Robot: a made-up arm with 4 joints. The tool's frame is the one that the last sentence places.
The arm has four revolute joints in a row. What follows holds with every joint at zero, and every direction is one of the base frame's.
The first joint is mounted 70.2 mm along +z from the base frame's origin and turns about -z.
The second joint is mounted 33.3 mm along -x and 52 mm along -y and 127.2 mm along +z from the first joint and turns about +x.
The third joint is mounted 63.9 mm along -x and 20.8 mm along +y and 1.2 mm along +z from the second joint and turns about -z.
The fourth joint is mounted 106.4 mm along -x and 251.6 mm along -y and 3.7 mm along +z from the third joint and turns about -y.
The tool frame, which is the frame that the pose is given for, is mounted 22.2 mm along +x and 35 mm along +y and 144.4 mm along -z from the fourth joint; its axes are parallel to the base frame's.
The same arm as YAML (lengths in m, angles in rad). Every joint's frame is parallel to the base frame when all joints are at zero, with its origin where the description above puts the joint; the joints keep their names.
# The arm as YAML. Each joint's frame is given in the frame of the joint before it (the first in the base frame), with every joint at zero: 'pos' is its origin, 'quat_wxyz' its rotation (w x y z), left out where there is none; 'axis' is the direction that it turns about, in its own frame. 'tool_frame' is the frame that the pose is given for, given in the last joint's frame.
length_unit: m
angle_unit: rad
joints:
  - joint: joint 1
    pos: [0.0, 0.0, 0.0702]
    axis: "-z"
  - joint: joint 2
    pos: [-0.0333, -0.052, 0.1272]
    axis: "+x"
  - joint: joint 3
    pos: [-0.0639, 0.0208, 0.0012]
    axis: "-z"
  - joint: joint 4
    pos: [-0.1064, -0.2516, 0.0037]
    axis: "-y"
tool_frame:
  pos: [0.0222, 0.035, -0.1444]

